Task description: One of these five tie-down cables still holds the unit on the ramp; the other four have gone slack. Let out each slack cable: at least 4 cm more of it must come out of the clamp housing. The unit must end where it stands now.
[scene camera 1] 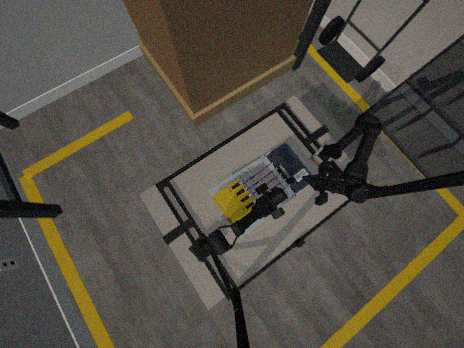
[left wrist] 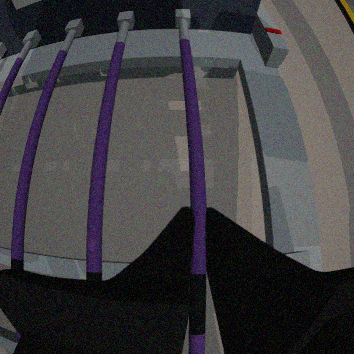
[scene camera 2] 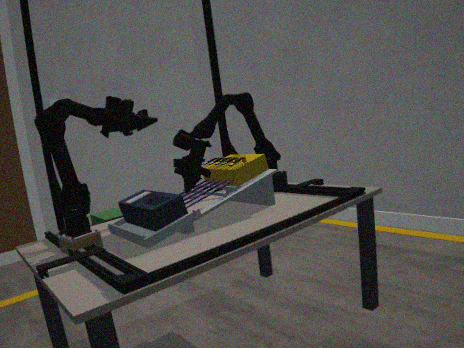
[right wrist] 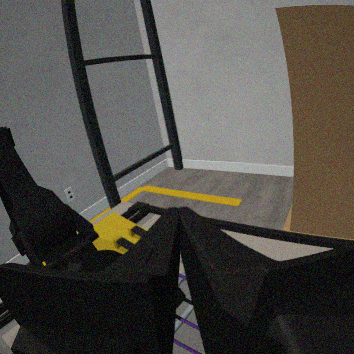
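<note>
The dark blue unit [scene camera 1: 286,159] [scene camera 2: 152,210] [left wrist: 227,14] sits low on the grey ramp [scene camera 2: 260,191] [left wrist: 286,125]. Purple cables run from it to the yellow clamp housing [scene camera 1: 231,204] [scene camera 2: 252,167] [right wrist: 111,231]. My left gripper [left wrist: 195,216] [scene camera 2: 190,188] is shut on the rightmost cable [left wrist: 195,135] of the left wrist view, with the cable's black band just below the fingertips. Further cables [left wrist: 104,135] [left wrist: 32,145] run to the left of it; the fifth is mostly cut off. My right gripper [scene camera 2: 154,120] [right wrist: 177,215] is shut and empty, raised above the table. Slack is hard to judge.
A black rail frame [scene camera 1: 220,145] [scene camera 2: 210,243] surrounds the ramp on the table [scene camera 2: 75,300]. A green object [scene camera 2: 106,216] lies behind the unit. In the right wrist view my left arm [right wrist: 45,220] stands beside the housing. A large brown box [scene camera 1: 235,55] stands beyond the table.
</note>
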